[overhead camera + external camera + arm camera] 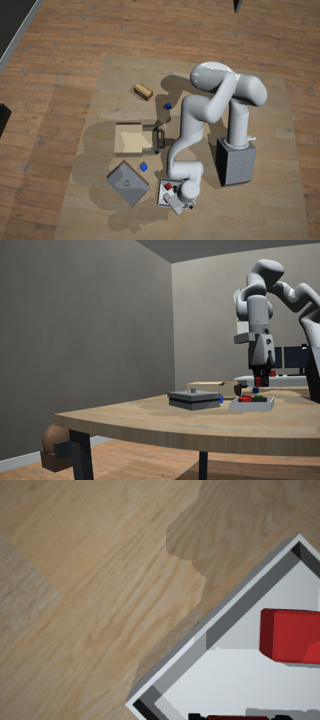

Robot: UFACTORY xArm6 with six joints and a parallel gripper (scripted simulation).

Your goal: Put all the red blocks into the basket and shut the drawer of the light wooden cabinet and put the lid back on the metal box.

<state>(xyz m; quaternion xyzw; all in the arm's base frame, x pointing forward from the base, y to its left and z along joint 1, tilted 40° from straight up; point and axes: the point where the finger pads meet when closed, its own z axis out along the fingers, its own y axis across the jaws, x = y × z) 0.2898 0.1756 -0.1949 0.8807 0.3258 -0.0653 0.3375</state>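
The white basket lies 30 mm ahead of my hand, 30 mm to the right of it and 90 mm below it. Round my hand: grey lid (260 mm ahead, 80 mm to the right, 50 mm below); grey metal box (270 mm ahead, 80 mm to the right, 70 mm below); green block (10 mm ahead, 150 mm to the right, 80 mm below).
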